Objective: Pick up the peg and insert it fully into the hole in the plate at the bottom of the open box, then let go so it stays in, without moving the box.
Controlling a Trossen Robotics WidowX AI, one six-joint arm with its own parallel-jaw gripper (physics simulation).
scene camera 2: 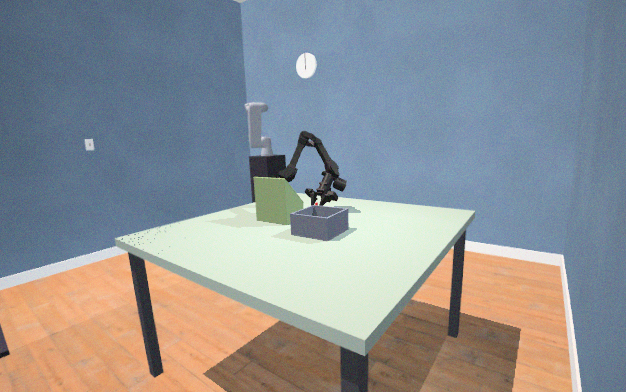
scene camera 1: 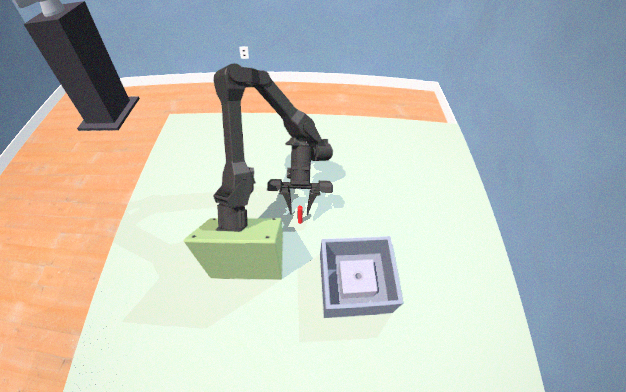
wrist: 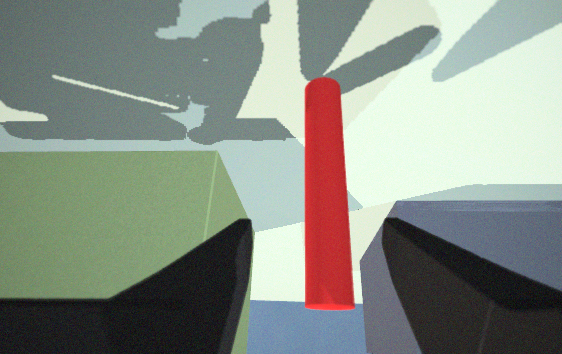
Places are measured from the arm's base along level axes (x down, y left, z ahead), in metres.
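Pixels of known places: gripper, between the fingertips: (scene camera 1: 299, 214) (wrist: 316, 230); arm's base, origin of its link: (scene camera 2: 277, 189) (scene camera 1: 232, 227).
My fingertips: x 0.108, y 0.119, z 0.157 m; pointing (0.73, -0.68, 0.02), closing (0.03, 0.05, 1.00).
Note:
For each thing: its top centre in the pictures, then the offset to it from my fingertips. Level surfaces: height alone.
- red peg, centre of its top: (wrist: 329, 307) (scene camera 1: 300, 207) (scene camera 2: 316, 202) dx -0.025, dy +0.008, dz +0.002 m
- open grey-blue box, centre of its top: (scene camera 1: 361, 270) (scene camera 2: 319, 211) dx -0.043, dy -0.184, dz +0.171 m
- pale plate, centre of its top: (scene camera 1: 358, 275) dx -0.006, dy -0.184, dz +0.171 m
- table, height of its surface: dx +0.055 m
The red peg (scene camera 1: 300, 216) (scene camera 2: 316, 204) (wrist: 327, 200) stands upright on the table, between the green base block and the box. My gripper (scene camera 1: 300, 214) (scene camera 2: 317, 204) (wrist: 316, 230) is open and points down, with nothing held. In the wrist view the peg shows in the gap between the two fingertips, with free space on both sides. The open grey-blue box (scene camera 1: 361, 311) (scene camera 2: 311, 228) (wrist: 475, 255) stands on the table to the right of the peg in scene camera 1. The pale plate (scene camera 1: 349, 282) lies on its floor with a round hole (scene camera 1: 358, 276) near its middle.
The green base block (scene camera 1: 245, 260) (scene camera 2: 271, 200) (wrist: 100, 200) bears the arm, left of the peg and box in scene camera 1. The table (scene camera 1: 425, 200) (scene camera 2: 240, 260) carries them. A dark pedestal (scene camera 1: 80, 65) (scene camera 2: 267, 165) stands beyond the table.

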